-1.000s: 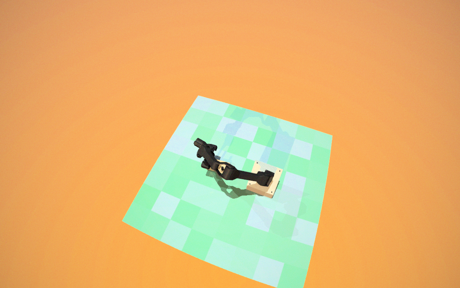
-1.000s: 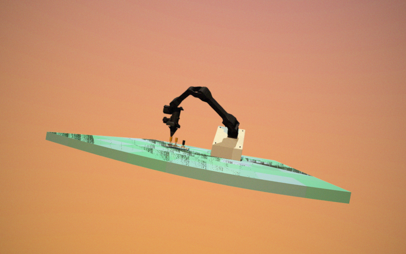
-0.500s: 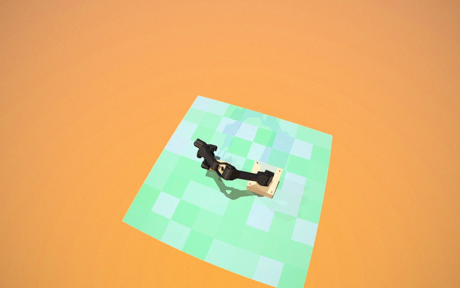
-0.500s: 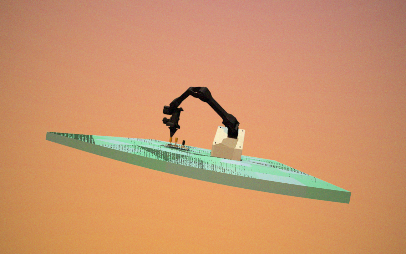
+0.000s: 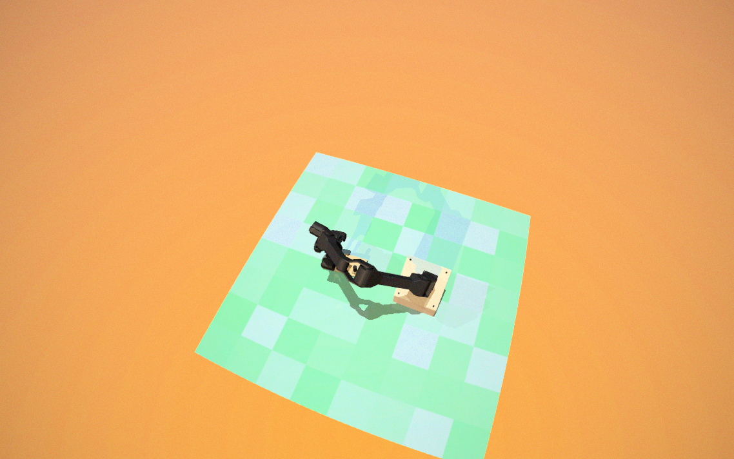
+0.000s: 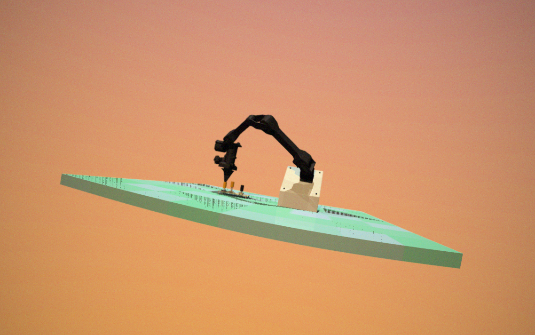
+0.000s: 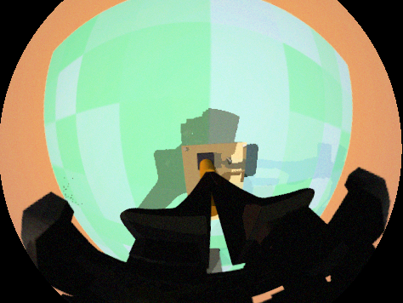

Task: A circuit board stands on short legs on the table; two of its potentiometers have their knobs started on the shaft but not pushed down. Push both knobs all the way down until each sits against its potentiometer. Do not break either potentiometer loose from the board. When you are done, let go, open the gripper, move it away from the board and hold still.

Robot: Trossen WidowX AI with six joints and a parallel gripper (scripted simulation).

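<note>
The orange knob lies 20 mm below my gripper tip. Round my gripper tip: black knob 100 mm behind, 20 mm below.
</note>
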